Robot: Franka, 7 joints.
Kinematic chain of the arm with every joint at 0, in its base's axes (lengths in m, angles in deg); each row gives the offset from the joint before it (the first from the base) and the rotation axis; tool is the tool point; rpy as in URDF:
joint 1: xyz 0 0 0.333 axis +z
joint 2: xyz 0 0 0 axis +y
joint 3: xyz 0 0 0.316 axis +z
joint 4: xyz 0.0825 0 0 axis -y
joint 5: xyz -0.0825 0 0.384 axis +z
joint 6: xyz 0 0 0 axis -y
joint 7: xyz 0.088 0 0 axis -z
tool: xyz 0 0 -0.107 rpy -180 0 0
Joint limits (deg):
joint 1: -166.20..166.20
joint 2: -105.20..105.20
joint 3: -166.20..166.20
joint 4: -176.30..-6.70
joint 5: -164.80..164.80
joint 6: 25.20..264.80
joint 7: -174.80..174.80
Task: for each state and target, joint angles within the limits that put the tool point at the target. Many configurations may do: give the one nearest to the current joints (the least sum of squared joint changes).
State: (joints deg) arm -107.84 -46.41 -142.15 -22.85 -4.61 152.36 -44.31
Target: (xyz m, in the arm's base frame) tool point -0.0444 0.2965 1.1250
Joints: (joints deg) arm -89.13 -18.19 -138.76 -11.09 -8.07 161.31 -44.31
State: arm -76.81 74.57 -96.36 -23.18 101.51 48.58 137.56
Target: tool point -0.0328 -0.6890 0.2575
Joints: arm -81.80 86.21 -95.00 -22.27 97.58 33.12 137.56
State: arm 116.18 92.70 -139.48 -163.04 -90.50 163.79 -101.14
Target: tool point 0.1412 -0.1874 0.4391
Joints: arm 90.38 86.76 -151.04 -176.30 -112.67 171.66 -101.14
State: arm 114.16 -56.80 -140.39 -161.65 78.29 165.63 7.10
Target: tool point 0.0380 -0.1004 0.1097
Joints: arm 110.84 -29.61 -146.71 -176.30 102.37 196.40 7.10
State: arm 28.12 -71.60 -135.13 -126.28 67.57 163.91 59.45
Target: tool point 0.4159 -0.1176 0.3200
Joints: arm 62.44 -81.51 -88.03 -149.59 67.42 147.02 59.45
